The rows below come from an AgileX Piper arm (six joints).
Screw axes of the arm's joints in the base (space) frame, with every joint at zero. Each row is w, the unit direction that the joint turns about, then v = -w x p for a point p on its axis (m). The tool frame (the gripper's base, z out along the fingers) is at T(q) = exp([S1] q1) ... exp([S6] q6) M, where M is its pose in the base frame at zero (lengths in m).
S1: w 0 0 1 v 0 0 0
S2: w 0 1 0 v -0.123 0 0
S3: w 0 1 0 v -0.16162 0 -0.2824
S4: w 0.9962 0 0.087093 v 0 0.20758 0
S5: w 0 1 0 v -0.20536 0 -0.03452
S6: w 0.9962 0 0.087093 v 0 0.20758 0
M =
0.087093 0 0.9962 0.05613
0 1 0 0
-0.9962 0 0.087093 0.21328
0 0 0 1
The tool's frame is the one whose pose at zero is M.
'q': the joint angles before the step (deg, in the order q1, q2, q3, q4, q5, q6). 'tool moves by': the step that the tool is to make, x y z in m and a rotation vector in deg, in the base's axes. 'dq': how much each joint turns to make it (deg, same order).
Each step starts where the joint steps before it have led.
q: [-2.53, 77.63, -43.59, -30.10, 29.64, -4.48]
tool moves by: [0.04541, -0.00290, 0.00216, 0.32, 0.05, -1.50]
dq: [0.00, 9.09, -9.66, -0.18, 1.14, 1.36]
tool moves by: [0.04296, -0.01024, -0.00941, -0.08, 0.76, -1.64]
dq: [-1.30, 9.32, -8.97, -0.12, 0.52, 0.20]
